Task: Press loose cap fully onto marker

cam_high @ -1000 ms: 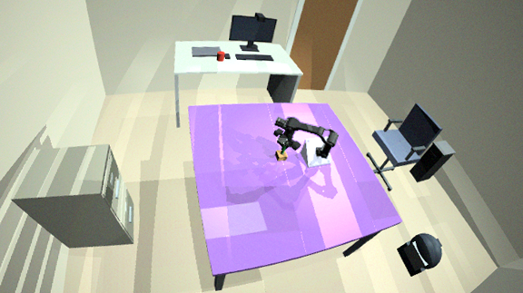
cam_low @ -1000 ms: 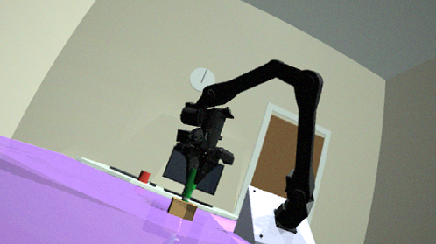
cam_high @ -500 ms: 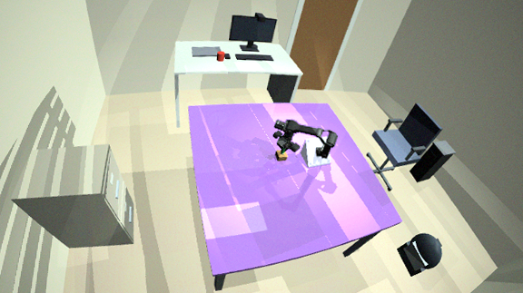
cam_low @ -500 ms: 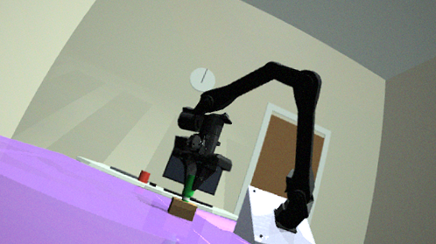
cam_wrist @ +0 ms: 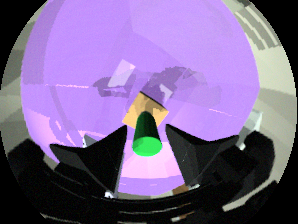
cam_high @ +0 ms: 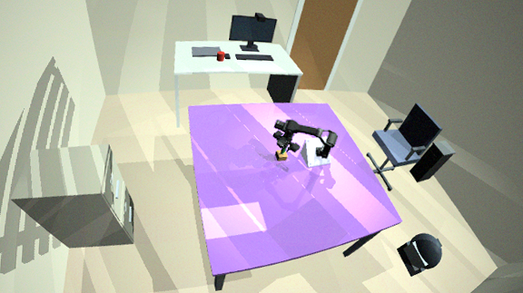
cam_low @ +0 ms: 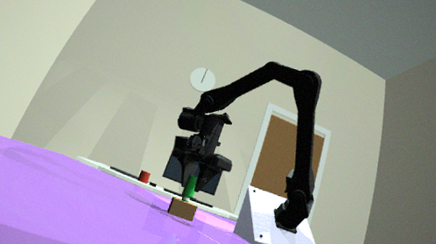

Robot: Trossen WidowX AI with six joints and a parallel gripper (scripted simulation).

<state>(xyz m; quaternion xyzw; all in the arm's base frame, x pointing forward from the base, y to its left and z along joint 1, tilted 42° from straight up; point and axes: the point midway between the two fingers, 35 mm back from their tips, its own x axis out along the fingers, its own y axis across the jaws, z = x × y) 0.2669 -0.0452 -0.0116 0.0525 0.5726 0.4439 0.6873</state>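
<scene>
My gripper tip is now 1 cm below the green cap. From my gripper tip the other things lie so: brown holder block (5 cm below).
</scene>
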